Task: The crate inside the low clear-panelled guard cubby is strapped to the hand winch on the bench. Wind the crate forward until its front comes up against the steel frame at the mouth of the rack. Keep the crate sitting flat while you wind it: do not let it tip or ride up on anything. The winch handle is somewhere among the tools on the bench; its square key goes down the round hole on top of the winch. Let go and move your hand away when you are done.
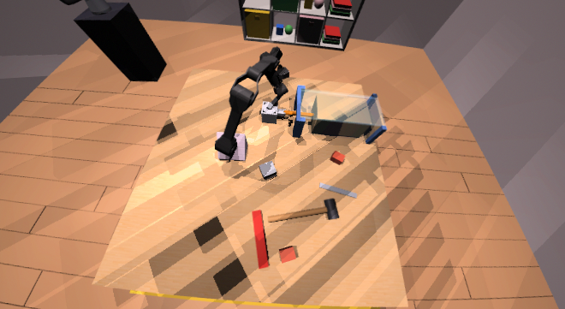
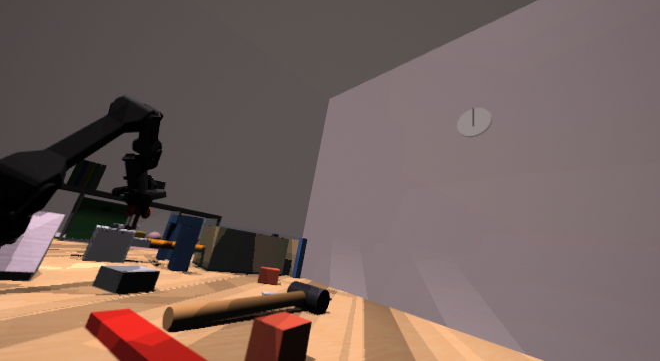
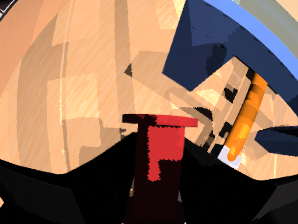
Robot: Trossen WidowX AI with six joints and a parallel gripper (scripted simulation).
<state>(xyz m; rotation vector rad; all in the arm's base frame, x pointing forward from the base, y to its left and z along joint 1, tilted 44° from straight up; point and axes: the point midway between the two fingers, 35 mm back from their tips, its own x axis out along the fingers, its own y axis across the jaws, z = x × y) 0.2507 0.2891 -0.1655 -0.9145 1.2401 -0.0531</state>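
Right now the winch handle is 4 cm to the right of my gripper tip, 3 cm below it and 3 cm behind it. The rest, counted from my gripper tip: red grip (1 cm to the right, 1 cm behind); then blue steel frame (10 cm to the right, 9 cm ahead, 3 cm below); then winch (10 cm to the right, 10 cm below, 8 cm behind).
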